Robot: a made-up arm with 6 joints.
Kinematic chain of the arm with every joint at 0, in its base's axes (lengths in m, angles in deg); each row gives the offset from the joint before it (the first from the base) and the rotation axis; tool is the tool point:
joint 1: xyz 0 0 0.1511 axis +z
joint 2: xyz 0 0 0 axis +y
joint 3: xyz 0 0 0.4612 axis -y
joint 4: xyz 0 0 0 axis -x
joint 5: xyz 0.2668 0 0 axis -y
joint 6: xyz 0 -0.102 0 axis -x
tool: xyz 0 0 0
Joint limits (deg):
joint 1: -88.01..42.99
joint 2: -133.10..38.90
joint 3: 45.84..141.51
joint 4: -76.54..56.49
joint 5: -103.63..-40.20
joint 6: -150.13..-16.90
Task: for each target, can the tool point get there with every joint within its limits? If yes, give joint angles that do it. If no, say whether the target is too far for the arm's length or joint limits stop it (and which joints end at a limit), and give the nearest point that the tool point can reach.
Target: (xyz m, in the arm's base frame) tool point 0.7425 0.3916 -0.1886
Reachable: no: too far | nearest point 0.5015 0.2645 0.4438 | short by 0.689 m
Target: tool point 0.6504 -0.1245 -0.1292
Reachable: no: joint limits stop it (at a limit: joint 2, joint 3, joint 4) | nearest point 0.5568 -0.1066 0.4438 | short by 0.581 m
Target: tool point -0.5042 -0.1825 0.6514
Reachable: yes | joints 9.22 -49.97 75.58 13.03 -96.17 -121.52
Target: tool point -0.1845 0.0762 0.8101
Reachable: yes | joints -36.20 -33.60 62.52 -62.27 -57.41 -64.54
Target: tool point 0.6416 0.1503 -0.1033
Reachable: no: joint limits stop it (at a limit: joint 2, joint 3, joint 4) | nearest point 0.5520 0.1293 0.4438 | short by 0.555 m
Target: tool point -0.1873 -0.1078 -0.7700
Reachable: no: too far | nearest point -0.2477 -0.1426 -0.4383 | short by 0.339 m
